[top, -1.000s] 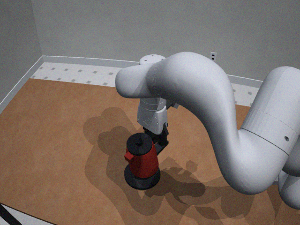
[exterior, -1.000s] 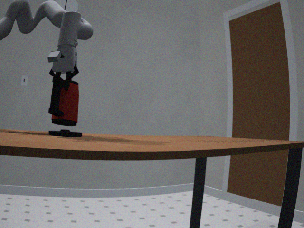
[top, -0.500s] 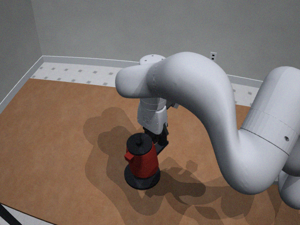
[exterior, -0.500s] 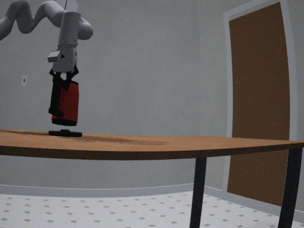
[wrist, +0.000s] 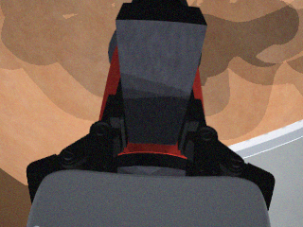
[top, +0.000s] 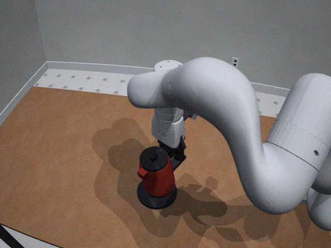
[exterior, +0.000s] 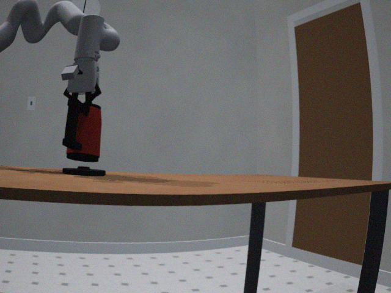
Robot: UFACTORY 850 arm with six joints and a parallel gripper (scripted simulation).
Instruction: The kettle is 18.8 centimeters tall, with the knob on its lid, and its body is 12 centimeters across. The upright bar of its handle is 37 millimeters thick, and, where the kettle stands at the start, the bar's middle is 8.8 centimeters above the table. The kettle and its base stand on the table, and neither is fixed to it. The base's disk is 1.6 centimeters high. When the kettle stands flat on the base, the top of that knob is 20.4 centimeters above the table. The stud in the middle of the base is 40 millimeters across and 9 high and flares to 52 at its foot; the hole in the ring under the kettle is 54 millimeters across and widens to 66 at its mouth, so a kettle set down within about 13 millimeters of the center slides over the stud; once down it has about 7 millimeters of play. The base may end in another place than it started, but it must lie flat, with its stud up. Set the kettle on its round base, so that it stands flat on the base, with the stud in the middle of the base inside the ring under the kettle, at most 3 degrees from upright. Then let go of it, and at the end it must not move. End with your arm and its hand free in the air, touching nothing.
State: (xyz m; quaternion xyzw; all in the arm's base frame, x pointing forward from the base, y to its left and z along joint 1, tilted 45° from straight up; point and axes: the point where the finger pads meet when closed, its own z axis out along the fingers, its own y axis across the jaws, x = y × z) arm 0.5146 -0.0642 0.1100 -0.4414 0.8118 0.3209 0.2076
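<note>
The red kettle is 1 cm ahead of my hand, 2 cm to the left of it and 6 cm below it. From my hand the other things lie so: black round base: 3 cm ahead, 5 cm to the left, 19 cm below.
</note>
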